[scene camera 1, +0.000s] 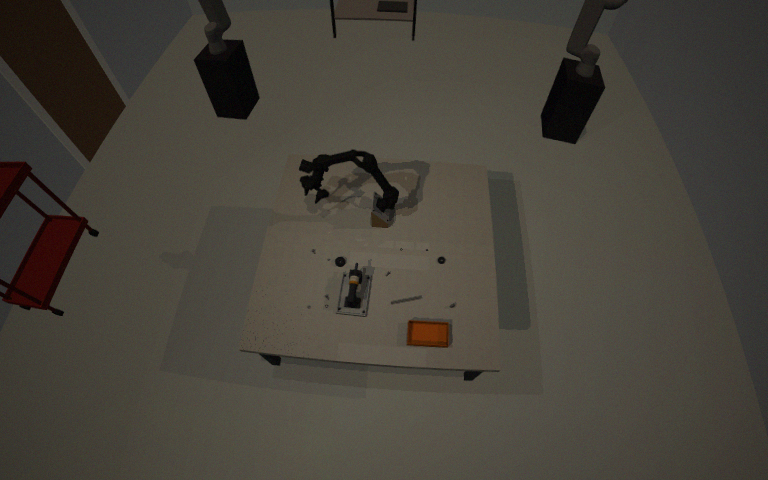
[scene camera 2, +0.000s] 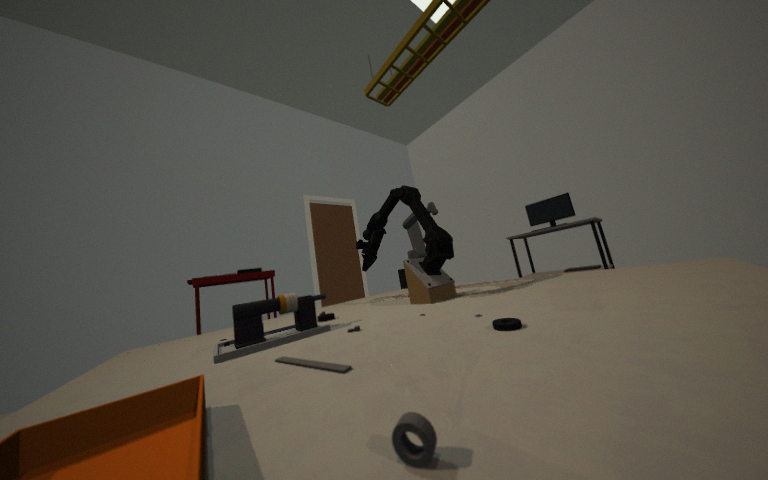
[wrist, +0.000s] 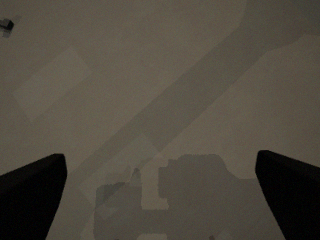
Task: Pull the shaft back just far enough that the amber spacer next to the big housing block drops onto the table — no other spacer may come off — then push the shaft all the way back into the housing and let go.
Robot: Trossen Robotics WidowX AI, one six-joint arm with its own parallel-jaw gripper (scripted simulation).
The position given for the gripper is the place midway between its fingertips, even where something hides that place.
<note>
The gripper (wrist: 162,163) is open and holds nothing. Further things: a housing block (scene camera 2: 250,337) and an orange tray (scene camera 2: 166,426).
The housing block shows as well in scene camera 1 (scene camera 1: 353,299). The orange tray also shows in scene camera 1 (scene camera 1: 420,333).
</note>
